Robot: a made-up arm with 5 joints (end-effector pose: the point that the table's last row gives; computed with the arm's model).
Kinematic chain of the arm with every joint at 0, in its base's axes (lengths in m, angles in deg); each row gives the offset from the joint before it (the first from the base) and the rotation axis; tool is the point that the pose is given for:
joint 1: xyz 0 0 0.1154 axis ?
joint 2: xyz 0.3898 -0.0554 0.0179 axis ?
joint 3: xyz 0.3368 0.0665 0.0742 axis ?
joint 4: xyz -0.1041 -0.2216 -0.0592 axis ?
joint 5: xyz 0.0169 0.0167 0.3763 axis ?
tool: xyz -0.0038 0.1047 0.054
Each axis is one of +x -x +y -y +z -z.
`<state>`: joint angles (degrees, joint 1 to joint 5).
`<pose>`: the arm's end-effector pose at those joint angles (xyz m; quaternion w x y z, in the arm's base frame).
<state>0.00 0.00 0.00 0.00 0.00</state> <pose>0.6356 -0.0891 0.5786 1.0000 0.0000 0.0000 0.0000</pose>
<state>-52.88 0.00 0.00 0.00 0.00</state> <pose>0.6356 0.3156 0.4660 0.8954 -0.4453 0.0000 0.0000</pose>
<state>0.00 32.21 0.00 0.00 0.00</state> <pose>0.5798 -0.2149 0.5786 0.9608 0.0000 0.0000 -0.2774</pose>
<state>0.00 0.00 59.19 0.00 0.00</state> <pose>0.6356 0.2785 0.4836 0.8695 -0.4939 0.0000 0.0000</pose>
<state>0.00 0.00 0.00 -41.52 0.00</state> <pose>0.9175 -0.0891 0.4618 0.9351 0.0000 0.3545 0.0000</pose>
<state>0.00 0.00 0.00 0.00 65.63</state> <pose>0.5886 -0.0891 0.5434 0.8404 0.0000 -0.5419 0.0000</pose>
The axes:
joint 1: +x
joint 2: -z
joint 3: -x
joint 4: -y
joint 5: -y

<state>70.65 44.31 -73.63 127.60 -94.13</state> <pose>0.4945 0.1344 0.2881 0.2692 0.7356 -0.0912 -0.6149</pose>
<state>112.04 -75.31 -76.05 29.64 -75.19</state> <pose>0.6708 -0.0553 0.0622 0.0216 0.5032 -0.1956 0.8414</pose>
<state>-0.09 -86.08 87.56 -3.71 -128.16</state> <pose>0.0683 0.2844 0.3192 0.6458 -0.6567 0.2891 -0.2610</pose>
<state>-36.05 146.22 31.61 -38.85 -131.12</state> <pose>0.0176 -0.1441 0.5790 0.0580 0.9383 0.2372 -0.2447</pose>
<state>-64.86 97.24 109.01 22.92 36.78</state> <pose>0.7796 0.0080 0.2943 0.1710 -0.9186 0.2270 -0.2745</pose>
